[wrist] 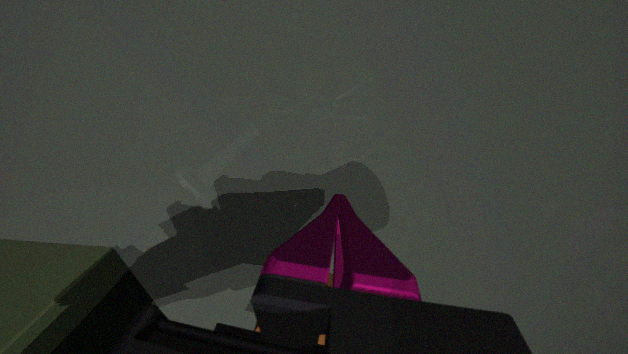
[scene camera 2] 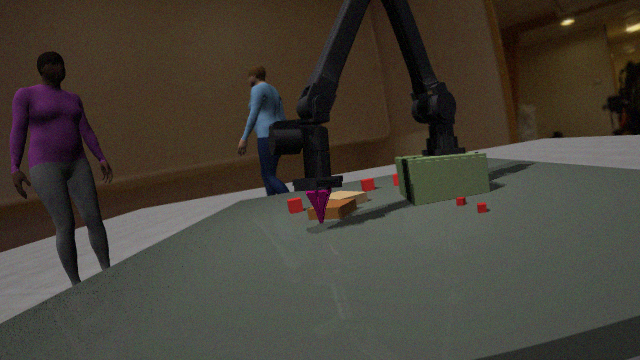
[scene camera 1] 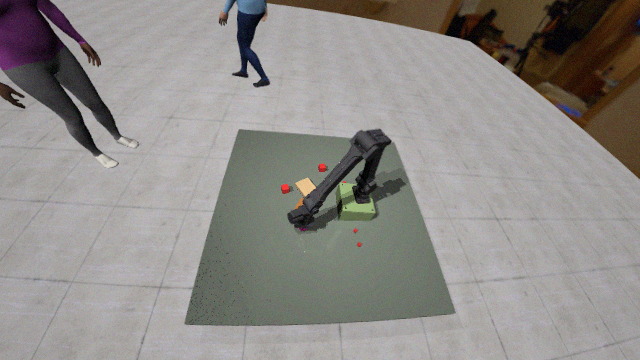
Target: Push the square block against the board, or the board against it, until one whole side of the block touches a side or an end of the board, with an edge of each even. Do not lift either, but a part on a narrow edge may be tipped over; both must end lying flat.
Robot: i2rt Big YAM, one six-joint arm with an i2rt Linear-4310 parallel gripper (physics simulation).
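Places are measured from the arm's base along level axes (x ahead, y left, z up), in centimetres.
Pixels of known places: gripper, between the fingertips: (wrist: pixel 338 201) (scene camera 2: pixel 321 222) (scene camera 1: pixel 301 230); arm's base, origin of its link: (scene camera 2: pixel 442 154) (scene camera 1: pixel 360 195).
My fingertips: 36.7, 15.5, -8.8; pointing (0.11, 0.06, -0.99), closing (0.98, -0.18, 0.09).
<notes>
Ahead of a thing's pixels: the offset from my fingertips to its middle, as dx, dy, dz. "*": to the spot under its first point.
The orange-brown square block @(-3.4, -14.2, -0.1) (scene camera 1: pixel 300 203) (scene camera 2: pixel 337 210) lies flat on the mat; small bits of it @(* -2.9, -17.2, +1.3) (wrist: pixel 321 340) show past the gripper in the wrist view. The light tan board @(-6.8, -27.5, -0.1) (scene camera 1: pixel 305 186) (scene camera 2: pixel 353 195) lies flat just behind the block; the arm hides part of their near sides, and I cannot tell whether they touch or are even. My gripper (scene camera 1: pixel 303 229) (scene camera 2: pixel 321 221) (wrist: pixel 338 201) is shut and empty. Its magenta fingers point down, tips low by the mat, on the block's side away from the board. Whether they touch the block is unclear.
Red cubes stand left of the board (scene camera 1: pixel 285 188) (scene camera 2: pixel 295 205) and behind it @(-19.0, -45.2, +0.4) (scene camera 1: pixel 322 167) (scene camera 2: pixel 367 184). The green box (scene camera 1: pixel 356 213) (scene camera 2: pixel 450 180) (wrist: pixel 40 275) under the arm's base is to the right. Two small red cubes @(-31.2, +2.9, -0.8) (scene camera 1: pixel 355 230) @(-31.3, +11.4, -0.8) (scene camera 1: pixel 359 244) lie in front of that box.
</notes>
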